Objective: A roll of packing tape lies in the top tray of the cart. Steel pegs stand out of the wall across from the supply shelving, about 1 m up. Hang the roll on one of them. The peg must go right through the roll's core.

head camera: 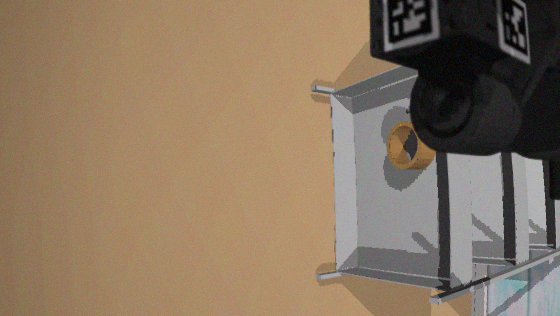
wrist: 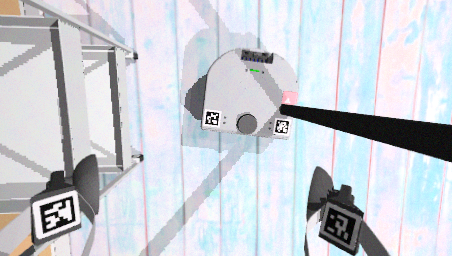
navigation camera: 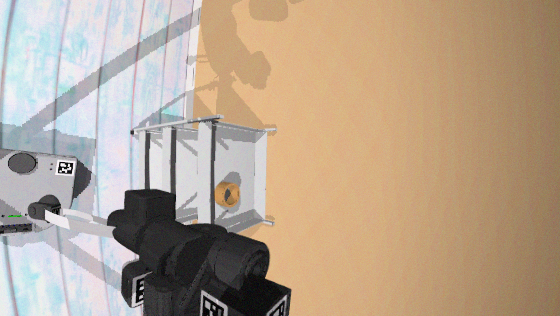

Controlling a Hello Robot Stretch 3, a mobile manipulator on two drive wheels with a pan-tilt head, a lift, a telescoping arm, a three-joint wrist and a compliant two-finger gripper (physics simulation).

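Pixels of known places: gripper, fingertip midpoint: [navigation camera: 103, 201]; robot's base at its link origin: [navigation camera: 23, 162].
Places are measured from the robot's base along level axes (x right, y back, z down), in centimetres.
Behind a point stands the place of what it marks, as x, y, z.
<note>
The tape roll [head camera: 424, 160] @[53.0, 0.4, -68.9] [navigation camera: 219, 194] @[52.0, 3.2, -69.5], an orange-brown ring with an open core, lies in the top tray [head camera: 345, 200] @[75.9, -9.6, -69.8] [navigation camera: 260, 160] @[75.6, -12.5, -69.7] of the grey cart. In the head camera view the black wrist covers part of its right edge. The roll does not show in the wrist view, where the cart [wrist: 69, 100] stands at the left. My gripper [wrist: 208, 179] @[12.2, 2.2, -82.1] is open and empty, its two dark fingertips wide apart above the floor, with the left one overlapping the cart's edge in that view. The wall pegs do not show in the views now.
The cart's lower trays [head camera: 487, 200] @[54.4, -8.8, -39.8] [navigation camera: 156, 165] @[53.2, -4.9, -13.3] step out below the top one. A tan wall [head camera: 175, 150] @[80.2, 0.4, -109.9] [navigation camera: 400, 150] @[77.7, -18.4, -128.9] rises behind the cart. My wheeled base [wrist: 232, 95] [navigation camera: 42, 185] @[6.6, 7.6, -16.0] stands on the pale plank floor [wrist: 220, 200], beside the cart. A dark bar [wrist: 375, 129] crosses the wrist view's right side.
</note>
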